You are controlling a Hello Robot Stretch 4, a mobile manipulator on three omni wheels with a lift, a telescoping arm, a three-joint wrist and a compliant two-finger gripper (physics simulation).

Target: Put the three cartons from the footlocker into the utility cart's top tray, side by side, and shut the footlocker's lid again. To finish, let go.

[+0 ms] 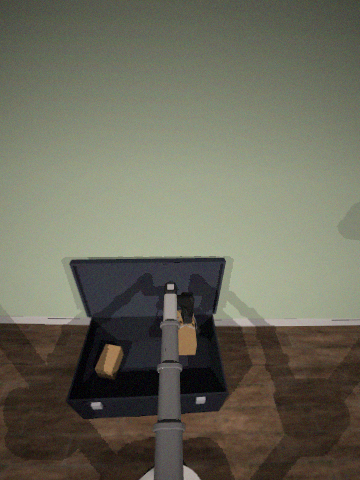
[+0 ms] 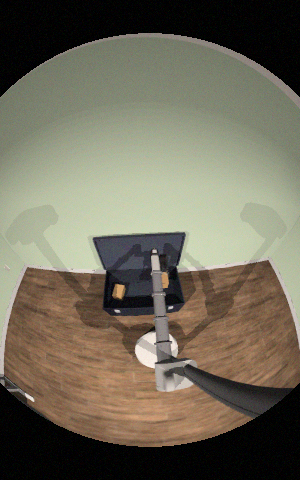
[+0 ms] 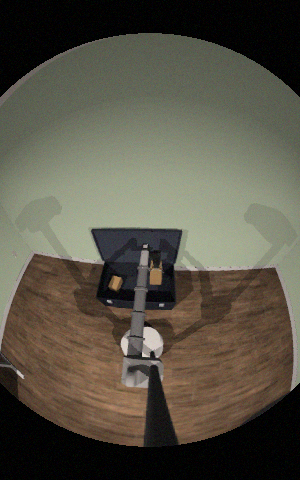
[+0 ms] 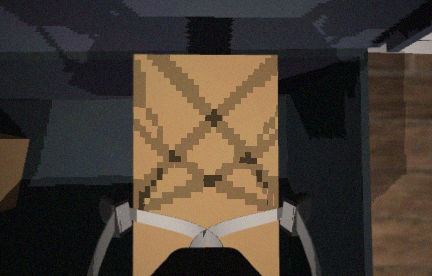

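My gripper is shut on a tan carton, pressing its two sides, and holds it raised over the right part of the open footlocker. A second tan carton lies at a slant inside the footlocker on the left. The lid stands open at the back. A third carton does not show; the arm hides part of the footlocker's inside. The cart's top tray cannot be made out.
The green wall stands close behind the lid. My telescoping arm reaches over the footlocker's front wall. Part of a dark frame with a light bar shows at the lower left; whether it is the cart is unclear.
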